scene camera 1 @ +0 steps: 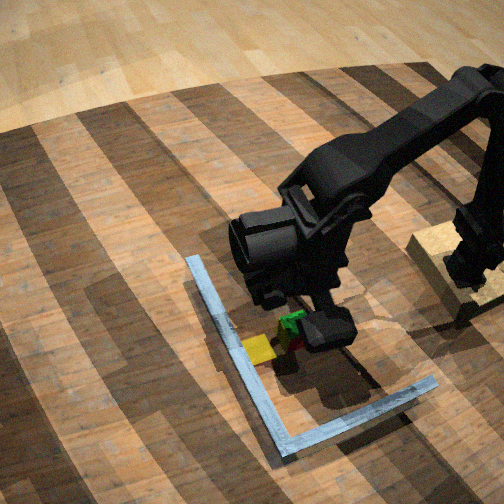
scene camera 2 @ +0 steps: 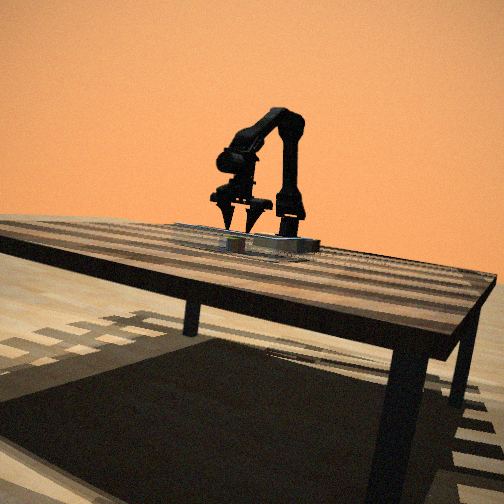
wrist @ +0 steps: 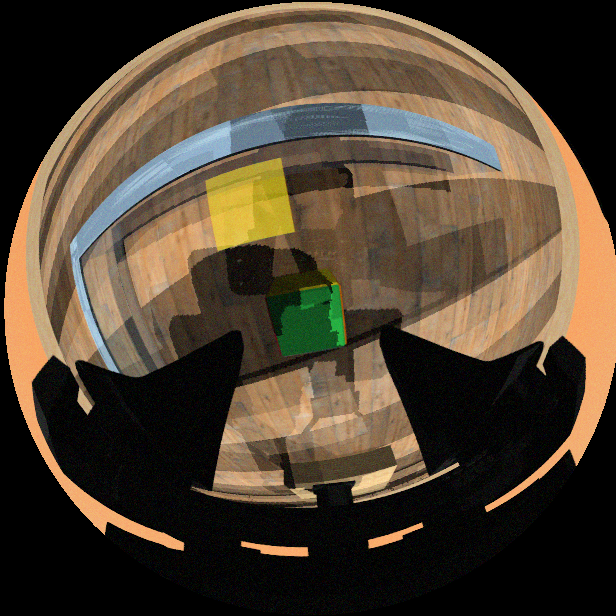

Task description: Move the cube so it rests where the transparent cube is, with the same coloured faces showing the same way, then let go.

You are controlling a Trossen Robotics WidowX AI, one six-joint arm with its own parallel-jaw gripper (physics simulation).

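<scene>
The cube (scene camera 1: pixel 291 328) sits on the striped table, green face up, with red and yellow sides partly visible. In the wrist view it (wrist: pixel 306 317) lies between and just ahead of my two fingers. A flat yellow square, the top of the transparent target cube (scene camera 1: pixel 258 348), lies just left of it, next to the grey frame; it shows in the wrist view too (wrist: pixel 250 202). My gripper (scene camera 1: pixel 300 322) hovers open above the cube, not touching it. In scene camera 2 the gripper (scene camera 2: pixel 240 218) hangs above the cube (scene camera 2: pixel 236 242).
A grey L-shaped frame (scene camera 1: pixel 262 390) borders the target on the left and front. A tan block (scene camera 1: pixel 452 262) holds the arm's base at the right. The table's edges lie far off in scene camera 2.
</scene>
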